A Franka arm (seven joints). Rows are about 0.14 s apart.
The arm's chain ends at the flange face. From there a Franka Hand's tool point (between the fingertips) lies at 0.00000 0.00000 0.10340 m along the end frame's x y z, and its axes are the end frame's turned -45 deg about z.
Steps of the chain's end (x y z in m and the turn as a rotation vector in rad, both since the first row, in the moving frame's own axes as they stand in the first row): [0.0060, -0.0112, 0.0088, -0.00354, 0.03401, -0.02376]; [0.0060, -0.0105, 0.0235, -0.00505, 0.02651, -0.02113]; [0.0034, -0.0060, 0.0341, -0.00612, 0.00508, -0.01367]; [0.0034, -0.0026, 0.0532, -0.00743, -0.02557, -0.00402]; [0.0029, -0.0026, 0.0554, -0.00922, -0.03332, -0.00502]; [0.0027, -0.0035, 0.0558, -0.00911, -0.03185, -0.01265]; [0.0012, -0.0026, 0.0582, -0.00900, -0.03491, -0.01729]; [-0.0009, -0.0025, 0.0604, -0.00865, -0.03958, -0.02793]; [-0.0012, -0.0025, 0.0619, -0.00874, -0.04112, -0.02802]
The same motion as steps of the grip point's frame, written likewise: [0.0144, -0.0010, 0.0087, -0.02655, 0.02155, -0.02376]; [0.0133, -0.0009, 0.0235, -0.02232, 0.01517, -0.02113]; [0.0066, -0.0010, 0.0341, -0.00792, -0.00074, -0.01367]; [0.0018, -0.0008, 0.0532, 0.01283, -0.02333, -0.00402]; [0.0008, -0.0015, 0.0553, 0.01704, -0.03008, -0.00502]; [0.0014, -0.0022, 0.0557, 0.01608, -0.02896, -0.01265]; [-0.0005, -0.0029, 0.0581, 0.01832, -0.03105, -0.01729]; [-0.0024, -0.0046, 0.0603, 0.02187, -0.03410, -0.02793]; [-0.0028, -0.0049, 0.0618, 0.02290, -0.03526, -0.02802]
